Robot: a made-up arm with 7 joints. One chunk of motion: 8 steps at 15 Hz.
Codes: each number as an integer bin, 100 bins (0 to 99) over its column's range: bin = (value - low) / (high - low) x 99, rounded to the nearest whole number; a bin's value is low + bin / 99 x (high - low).
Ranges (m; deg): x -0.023..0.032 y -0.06..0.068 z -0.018..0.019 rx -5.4..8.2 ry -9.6..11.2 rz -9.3..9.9
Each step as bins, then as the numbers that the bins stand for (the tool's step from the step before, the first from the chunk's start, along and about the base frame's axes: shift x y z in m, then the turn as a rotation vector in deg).
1 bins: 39 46 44 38 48 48
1 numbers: -0.00133 -0.00053 -0.00156 -0.180 0.485 0.009
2 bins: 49 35 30 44 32 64
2 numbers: 0.00422 -0.01475 -0.00679 0.644 -2.877 3.112
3 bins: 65 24 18 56 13 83
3 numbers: 0.01311 -0.02897 -0.01127 2.293 -6.869 6.797
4 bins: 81 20 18 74 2 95
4 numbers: 0.02200 -0.03414 -0.01127 4.766 -9.180 9.124
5 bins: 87 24 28 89 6 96
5 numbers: 0.02533 -0.02897 -0.00754 6.826 -8.339 9.318
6 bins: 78 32 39 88 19 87
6 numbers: 0.02033 -0.01863 -0.00342 6.689 -5.608 7.573
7 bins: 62 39 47 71 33 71
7 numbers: 0.01144 -0.00958 -0.00043 4.354 -2.667 4.470
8 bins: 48 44 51 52 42 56
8 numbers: 0.00367 -0.00311 0.00106 1.743 -0.776 1.561
